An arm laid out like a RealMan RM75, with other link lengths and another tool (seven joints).
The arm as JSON. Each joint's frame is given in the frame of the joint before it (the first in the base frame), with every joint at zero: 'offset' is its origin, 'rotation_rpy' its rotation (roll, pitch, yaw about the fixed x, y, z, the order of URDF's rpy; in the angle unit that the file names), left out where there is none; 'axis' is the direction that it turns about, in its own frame. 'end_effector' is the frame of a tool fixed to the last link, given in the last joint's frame.
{
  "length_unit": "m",
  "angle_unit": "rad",
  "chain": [
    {
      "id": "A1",
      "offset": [
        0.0,
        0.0,
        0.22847
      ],
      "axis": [
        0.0,
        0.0,
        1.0
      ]
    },
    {
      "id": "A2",
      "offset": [
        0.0,
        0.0,
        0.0
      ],
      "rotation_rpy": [
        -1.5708,
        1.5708,
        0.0
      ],
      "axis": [
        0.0,
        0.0,
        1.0
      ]
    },
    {
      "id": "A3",
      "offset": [
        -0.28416,
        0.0,
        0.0
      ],
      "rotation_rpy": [
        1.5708,
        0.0,
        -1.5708
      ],
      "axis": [
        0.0,
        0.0,
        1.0
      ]
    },
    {
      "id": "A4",
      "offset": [
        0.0,
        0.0,
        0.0
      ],
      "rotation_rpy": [
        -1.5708,
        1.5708,
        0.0
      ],
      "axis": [
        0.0,
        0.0,
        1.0
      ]
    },
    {
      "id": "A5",
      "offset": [
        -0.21,
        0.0,
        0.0
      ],
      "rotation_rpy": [
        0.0,
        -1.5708,
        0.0
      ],
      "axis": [
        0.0,
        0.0,
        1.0
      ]
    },
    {
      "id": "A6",
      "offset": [
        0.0,
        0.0,
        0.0
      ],
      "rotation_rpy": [
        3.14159,
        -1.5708,
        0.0
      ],
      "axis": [
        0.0,
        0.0,
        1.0
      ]
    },
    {
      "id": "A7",
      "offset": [
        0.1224,
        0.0,
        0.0
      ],
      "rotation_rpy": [
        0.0,
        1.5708,
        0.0
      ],
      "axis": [
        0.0,
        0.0,
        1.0
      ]
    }
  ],
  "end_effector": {
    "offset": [
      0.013,
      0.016,
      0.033
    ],
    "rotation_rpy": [
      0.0,
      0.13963,
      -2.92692
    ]
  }
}
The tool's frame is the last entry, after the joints.
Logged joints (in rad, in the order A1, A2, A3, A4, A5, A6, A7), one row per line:
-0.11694, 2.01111, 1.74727, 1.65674, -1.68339, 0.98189, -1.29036
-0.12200, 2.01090, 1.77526, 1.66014, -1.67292, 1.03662, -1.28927
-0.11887, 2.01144, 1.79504, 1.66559, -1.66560, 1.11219, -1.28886
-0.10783, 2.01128, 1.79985, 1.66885, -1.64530, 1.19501, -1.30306
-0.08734, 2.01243, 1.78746, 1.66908, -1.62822, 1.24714, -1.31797
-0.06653, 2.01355, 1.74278, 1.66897, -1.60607, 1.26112, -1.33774
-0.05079, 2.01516, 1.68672, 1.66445, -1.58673, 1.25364, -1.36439
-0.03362, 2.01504, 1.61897, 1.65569, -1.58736, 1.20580, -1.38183
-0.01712, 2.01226, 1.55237, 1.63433, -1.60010, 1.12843, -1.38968
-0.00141, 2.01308, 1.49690, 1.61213, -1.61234, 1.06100, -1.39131
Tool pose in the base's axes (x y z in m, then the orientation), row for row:
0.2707, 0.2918, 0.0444, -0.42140, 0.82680, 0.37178, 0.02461
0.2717, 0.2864, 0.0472, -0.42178, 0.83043, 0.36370, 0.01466
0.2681, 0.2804, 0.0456, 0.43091, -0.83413, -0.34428, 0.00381
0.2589, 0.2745, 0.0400, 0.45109, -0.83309, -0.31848, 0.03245
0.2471, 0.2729, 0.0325, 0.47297, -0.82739, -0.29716, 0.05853
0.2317, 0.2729, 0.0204, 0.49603, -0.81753, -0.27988, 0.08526
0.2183, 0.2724, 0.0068, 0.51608, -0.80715, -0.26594, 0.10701
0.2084, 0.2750, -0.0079, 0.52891, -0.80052, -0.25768, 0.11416
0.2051, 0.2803, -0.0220, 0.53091, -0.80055, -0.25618, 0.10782
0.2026, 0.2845, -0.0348, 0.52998, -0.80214, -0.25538, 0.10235
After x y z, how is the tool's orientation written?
As a quaternion, x y z w.
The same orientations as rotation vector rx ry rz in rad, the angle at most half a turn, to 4 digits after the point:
-1.3035, 2.5575, 1.1500
-1.3128, 2.5848, 1.1321
1.3505, -2.6142, -1.0790
1.3886, -2.5645, -0.9804
1.4329, -2.5067, -0.9003
1.4790, -2.4376, -0.8345
1.5194, -2.3763, -0.7829
1.5507, -2.3471, -0.7555
1.5623, -2.3558, -0.7539
1.5645, -2.3679, -0.7539

